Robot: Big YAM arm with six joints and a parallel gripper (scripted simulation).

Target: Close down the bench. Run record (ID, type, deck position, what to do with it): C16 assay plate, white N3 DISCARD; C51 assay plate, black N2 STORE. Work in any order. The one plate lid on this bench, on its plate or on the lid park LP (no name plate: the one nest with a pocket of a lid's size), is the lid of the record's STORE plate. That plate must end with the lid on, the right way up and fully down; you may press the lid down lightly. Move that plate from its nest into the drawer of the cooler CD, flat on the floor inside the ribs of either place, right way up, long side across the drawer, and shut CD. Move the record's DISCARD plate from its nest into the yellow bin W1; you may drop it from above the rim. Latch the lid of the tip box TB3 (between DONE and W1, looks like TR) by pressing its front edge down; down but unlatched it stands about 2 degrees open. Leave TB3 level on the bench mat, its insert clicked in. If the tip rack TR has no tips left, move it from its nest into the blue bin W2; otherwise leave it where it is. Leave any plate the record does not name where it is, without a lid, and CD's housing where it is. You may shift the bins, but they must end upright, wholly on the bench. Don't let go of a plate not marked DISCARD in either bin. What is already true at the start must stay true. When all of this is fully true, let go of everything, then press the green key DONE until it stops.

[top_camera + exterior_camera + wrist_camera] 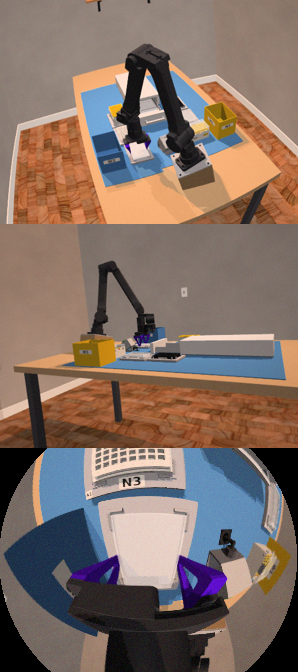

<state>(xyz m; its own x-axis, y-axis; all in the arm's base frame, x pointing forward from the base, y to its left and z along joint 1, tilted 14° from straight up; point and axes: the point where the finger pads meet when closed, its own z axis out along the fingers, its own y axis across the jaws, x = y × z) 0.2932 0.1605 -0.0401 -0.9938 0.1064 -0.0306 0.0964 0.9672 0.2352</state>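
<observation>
Now: the lid park LP 10 mm below my hand. Round my hand: green key DONE: 70 mm behind, 150 mm to the right, 50 mm above; plate lid: right at my hand; blue bin W2: 10 mm ahead, 160 mm to the left, 20 mm above.
</observation>
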